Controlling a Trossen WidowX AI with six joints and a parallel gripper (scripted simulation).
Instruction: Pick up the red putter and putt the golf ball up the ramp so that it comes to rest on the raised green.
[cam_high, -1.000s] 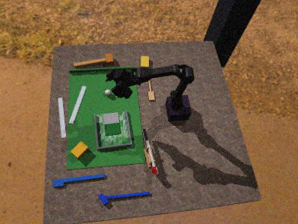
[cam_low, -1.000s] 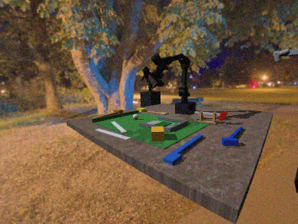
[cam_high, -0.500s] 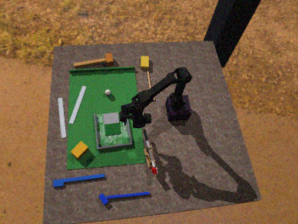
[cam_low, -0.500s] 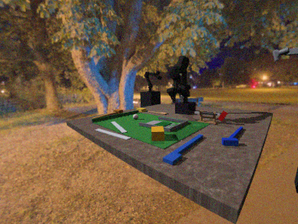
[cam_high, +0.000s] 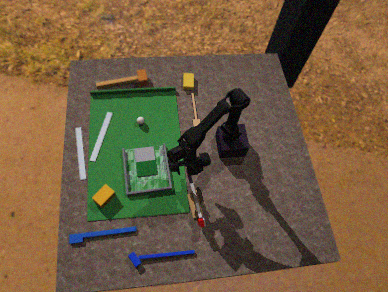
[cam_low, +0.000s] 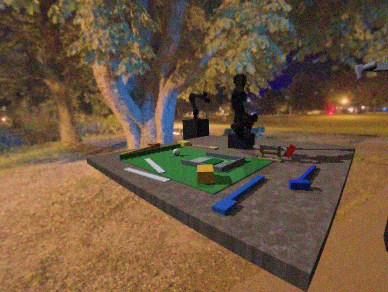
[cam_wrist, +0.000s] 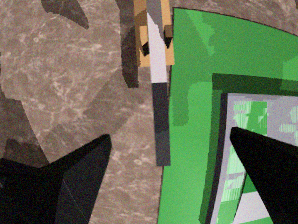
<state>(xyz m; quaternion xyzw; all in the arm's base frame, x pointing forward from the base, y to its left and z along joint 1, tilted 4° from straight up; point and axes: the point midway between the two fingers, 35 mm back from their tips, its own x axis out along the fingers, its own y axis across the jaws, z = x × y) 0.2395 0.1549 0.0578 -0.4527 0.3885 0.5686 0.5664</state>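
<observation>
Right now my gripper tip is 11 cm to the right of the red putter, 4 cm above it and 2 cm past it. From my gripper tip the other things lie so: small wooden frame: 13 cm to the left, 6 cm below, 1 cm behind; yellow block: 41 cm ahead, 7 cm below, 3 cm to the left; white golf ball: 37 cm to the right, 19 cm ahead, 8 cm below.
</observation>
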